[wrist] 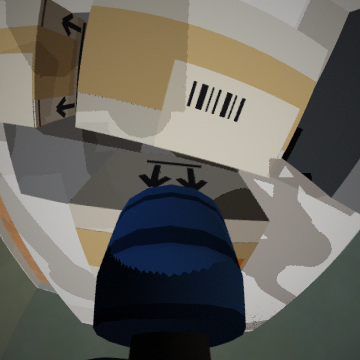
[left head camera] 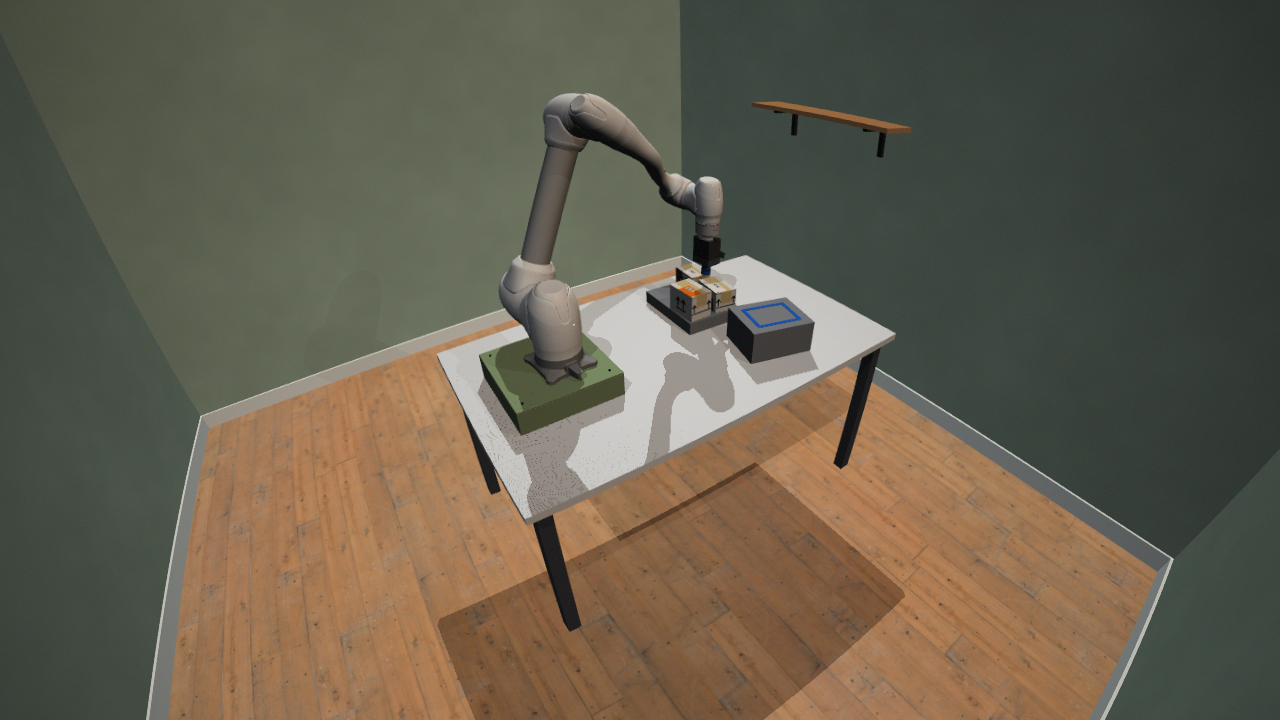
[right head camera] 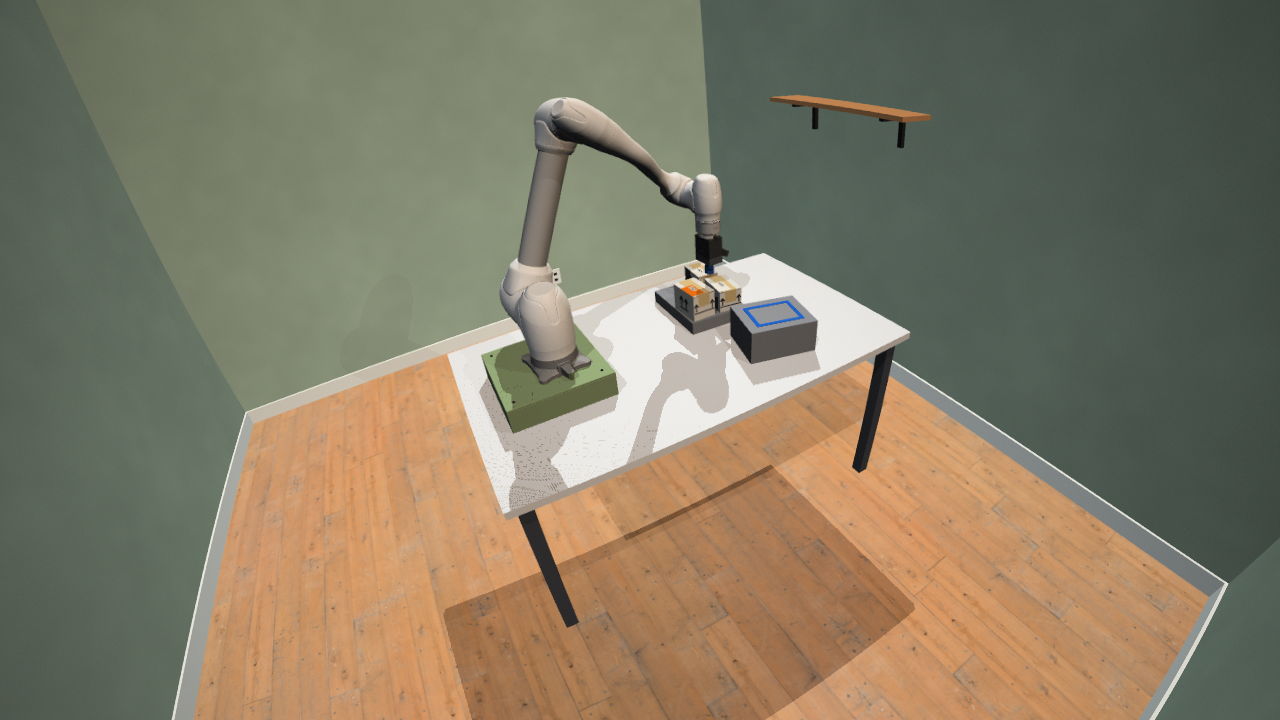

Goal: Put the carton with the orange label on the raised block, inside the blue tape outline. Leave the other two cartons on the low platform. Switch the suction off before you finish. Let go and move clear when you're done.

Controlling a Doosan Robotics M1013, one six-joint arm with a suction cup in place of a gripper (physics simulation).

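Places are measured from the arm's base along level axes (x ahead, y left, z up), in centimetres.
Where they show: hand, tool point: (wrist: 170, 229) (left head camera: 705, 273) (right head camera: 709, 272); arm's base, link origin: (left head camera: 560, 361) (right head camera: 555, 361).
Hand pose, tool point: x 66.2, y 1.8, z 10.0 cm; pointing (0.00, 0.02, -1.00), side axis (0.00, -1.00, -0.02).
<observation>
Each offset is from my tool point to the top centre of the thing. "spot": to the spot under its first point. Level surfaces: height alone.
The carton with the orange label @(dy +0.5, dx -7.3, dz -3.8 cm) (left head camera: 690, 294) (right head camera: 694, 294) stands on the low platform @(spot: dy +18.4, dx -7.3, dz -14.2 cm) (left head camera: 660, 295) (right head camera: 665, 298); in the wrist view the cup hides much of this carton @(spot: dy +6.6, dx -6.4, dz -3.8 cm) (wrist: 89, 246). A second carton @(dy -1.4, dx +5.2, dz -5.7 cm) (left head camera: 721, 291) (right head camera: 726, 290) (wrist: 135, 55) stands beside it, nearer the raised block @(dy -29.4, dx +4.7, dz -6.9 cm) (left head camera: 787, 344) (right head camera: 792, 342) (wrist: 330, 110). A third carton @(dy +15.5, dx +7.9, dz -6.3 cm) (left head camera: 687, 271) (wrist: 15, 90) stands behind. The blue tape outline @(spot: dy -34.4, dx +1.4, dz -6.8 cm) (left head camera: 776, 322) (right head camera: 778, 321) is on top of the block, with no carton inside. My suction cup (left head camera: 705, 270) (right head camera: 709, 269) (wrist: 171, 190) points down above the carton group and holds nothing.
The white table @(dz -18.9 cm) (left head camera: 626, 358) (right head camera: 635, 358) carries the green arm base (left head camera: 572, 407) (right head camera: 565, 404) at its left end. The raised block stands close to the right of the low platform. A wooden shelf (left head camera: 832, 117) (right head camera: 850, 108) is on the wall behind.
</observation>
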